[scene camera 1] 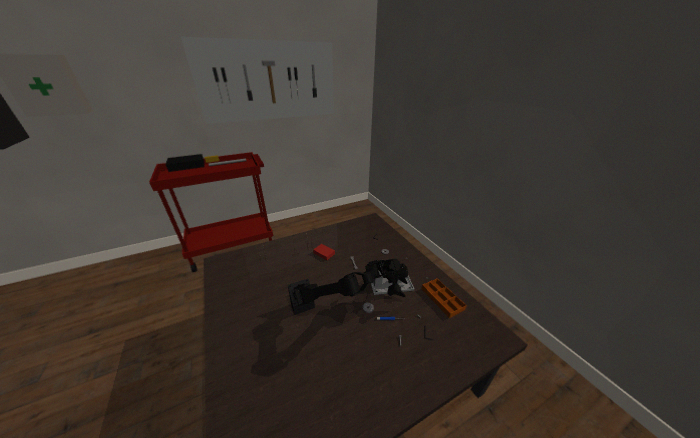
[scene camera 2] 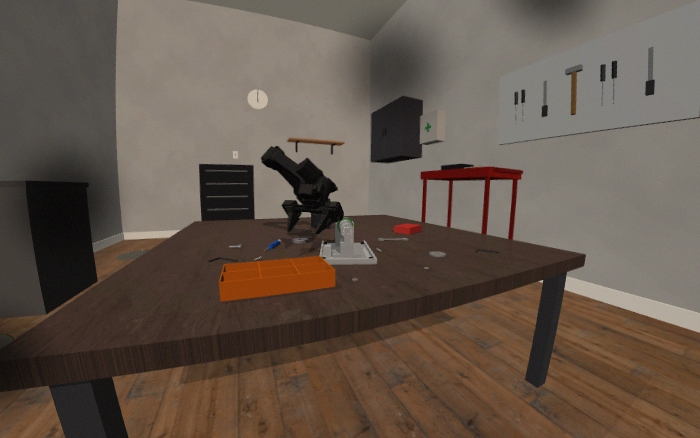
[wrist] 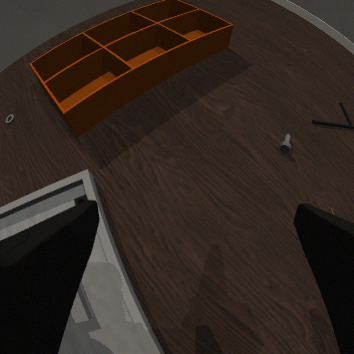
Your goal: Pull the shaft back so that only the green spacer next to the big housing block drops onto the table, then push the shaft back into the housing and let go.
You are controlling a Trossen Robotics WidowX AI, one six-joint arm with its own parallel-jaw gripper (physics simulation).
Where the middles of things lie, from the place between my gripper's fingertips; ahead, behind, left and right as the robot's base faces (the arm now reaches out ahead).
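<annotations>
As for the orange compartment tray (scene camera 2: 246,280), my gripper is 18 cm short of it now, 10 cm to the left of it, and 5 cm above it.
</annotations>
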